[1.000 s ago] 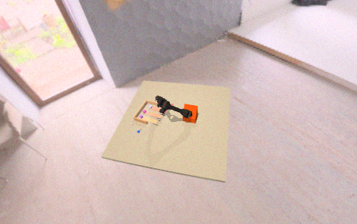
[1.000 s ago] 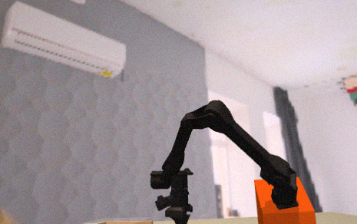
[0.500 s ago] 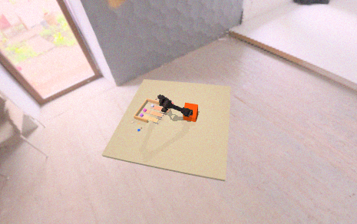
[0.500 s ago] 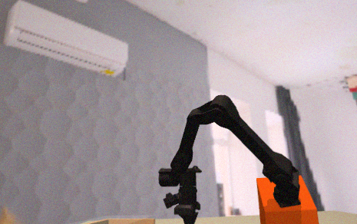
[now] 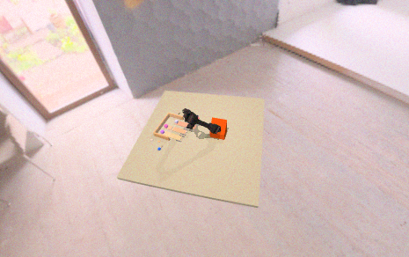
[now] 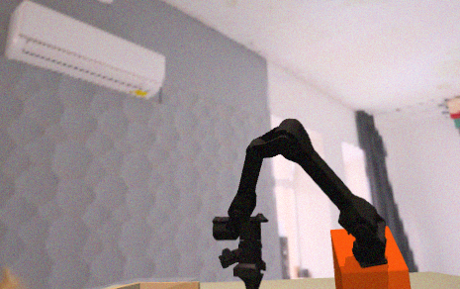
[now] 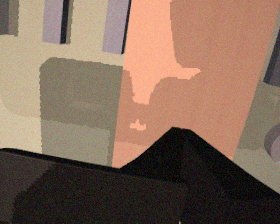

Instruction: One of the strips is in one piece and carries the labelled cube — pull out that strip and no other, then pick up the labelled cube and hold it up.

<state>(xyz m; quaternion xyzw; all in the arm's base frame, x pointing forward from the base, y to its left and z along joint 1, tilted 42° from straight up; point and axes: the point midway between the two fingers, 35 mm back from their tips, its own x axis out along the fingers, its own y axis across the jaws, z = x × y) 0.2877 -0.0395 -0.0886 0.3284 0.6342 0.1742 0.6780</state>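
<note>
Right now my gripper tip is 200 mm short of the labelled cube, 40 mm to the left of it and 10 mm below it.
</note>
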